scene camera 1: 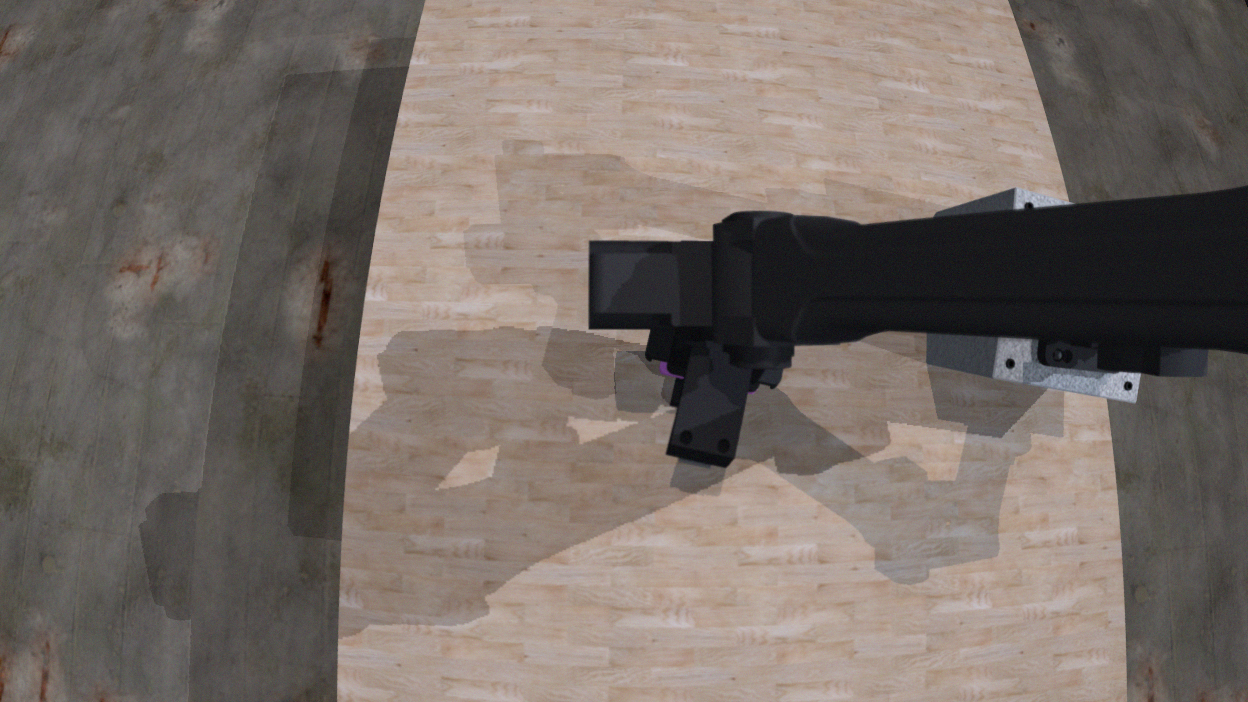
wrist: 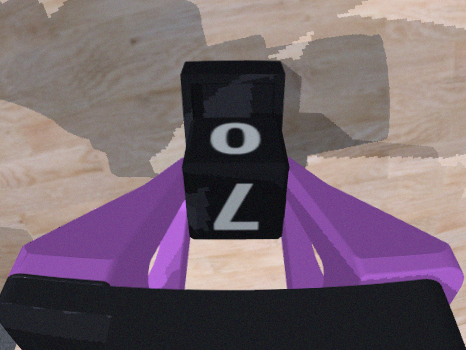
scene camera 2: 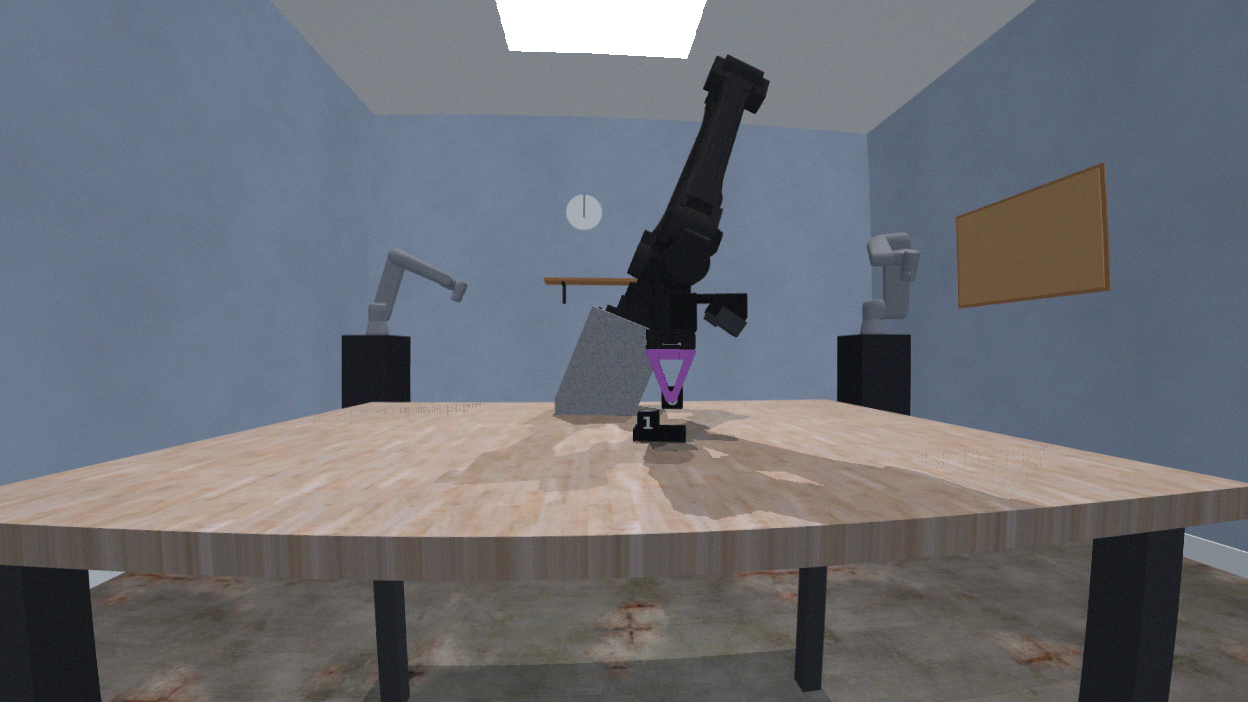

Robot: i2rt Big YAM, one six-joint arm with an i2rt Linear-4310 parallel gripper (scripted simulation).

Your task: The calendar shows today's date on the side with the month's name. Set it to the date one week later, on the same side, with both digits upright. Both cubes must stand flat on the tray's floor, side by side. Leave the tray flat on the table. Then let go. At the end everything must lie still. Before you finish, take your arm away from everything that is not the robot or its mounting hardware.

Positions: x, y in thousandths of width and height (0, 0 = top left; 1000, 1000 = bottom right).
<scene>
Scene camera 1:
gripper: 564, 528
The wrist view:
gripper: 505, 496
black cube: 505, 487
black tray: 452, 256
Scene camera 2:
gripper: 538, 571
black tray: 534, 618
</scene>
